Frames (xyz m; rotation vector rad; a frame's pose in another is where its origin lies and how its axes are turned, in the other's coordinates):
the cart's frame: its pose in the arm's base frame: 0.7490 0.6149 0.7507 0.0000 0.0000 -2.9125
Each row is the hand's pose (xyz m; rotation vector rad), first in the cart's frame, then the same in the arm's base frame.
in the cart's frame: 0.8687 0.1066 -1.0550 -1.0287 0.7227 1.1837
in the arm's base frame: -0.0728 0.3138 -0.3043 0.6147 1.1309 -1.3632
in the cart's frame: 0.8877 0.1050 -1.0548 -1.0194 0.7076 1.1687
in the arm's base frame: -0.0917 0.3111 -0.3041 0.6034 1.1252 -1.3861
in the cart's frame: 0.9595 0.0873 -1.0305 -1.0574 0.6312 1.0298
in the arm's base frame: -0.1656 0.3120 -0.2798 0.5396 1.1967 -1.5169
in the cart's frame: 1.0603 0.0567 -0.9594 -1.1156 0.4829 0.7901
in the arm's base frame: -0.2707 0.3189 -0.2087 0.3993 1.3189 -1.7409
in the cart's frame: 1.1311 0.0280 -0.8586 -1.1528 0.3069 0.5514
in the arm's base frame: -0.3462 0.3308 -0.1079 0.2089 1.4244 -1.9662
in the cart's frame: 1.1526 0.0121 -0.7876 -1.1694 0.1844 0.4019
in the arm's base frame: -0.3707 0.3414 -0.0369 0.0622 1.4848 -2.1028
